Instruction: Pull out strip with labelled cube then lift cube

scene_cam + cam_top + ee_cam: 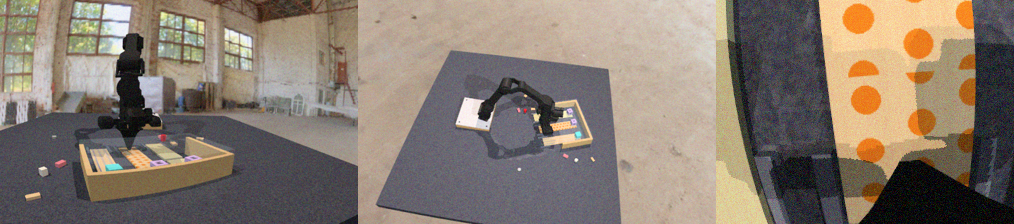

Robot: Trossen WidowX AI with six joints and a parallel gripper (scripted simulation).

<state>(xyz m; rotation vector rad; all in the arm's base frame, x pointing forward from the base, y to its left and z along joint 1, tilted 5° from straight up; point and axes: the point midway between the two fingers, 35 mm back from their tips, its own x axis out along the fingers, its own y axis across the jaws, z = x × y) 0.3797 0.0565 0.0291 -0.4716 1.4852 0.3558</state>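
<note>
Now: the dotted strip 8 cm ahead of my gripper tip and 5 cm to the left of it. The rest, counted from my gripper tip: red piece 16 cm behind, 9 cm to the left, 1 cm above; white cube 25 cm ahead, 16 cm to the right.
</note>
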